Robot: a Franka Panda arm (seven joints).
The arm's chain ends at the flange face. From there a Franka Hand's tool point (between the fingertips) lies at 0.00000 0.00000 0.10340 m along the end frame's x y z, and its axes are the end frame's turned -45 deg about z.
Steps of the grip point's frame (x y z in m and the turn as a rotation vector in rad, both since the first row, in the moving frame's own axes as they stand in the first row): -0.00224, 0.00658, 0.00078, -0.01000, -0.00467, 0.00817; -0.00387, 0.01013, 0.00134, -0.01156, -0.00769, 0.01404; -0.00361, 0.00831, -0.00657, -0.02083, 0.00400, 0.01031; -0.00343, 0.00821, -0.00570, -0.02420, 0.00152, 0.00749
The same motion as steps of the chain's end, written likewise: 0.00268, 0.00516, 0.00079, -0.01037, 0.00377, 0.00817; 0.00415, 0.00849, 0.00135, -0.01361, 0.00274, 0.01404; 0.00151, 0.00719, -0.00655, -0.01190, 0.01756, 0.01031; 0.00151, 0.00657, -0.00567, -0.01604, 0.01819, 0.00749
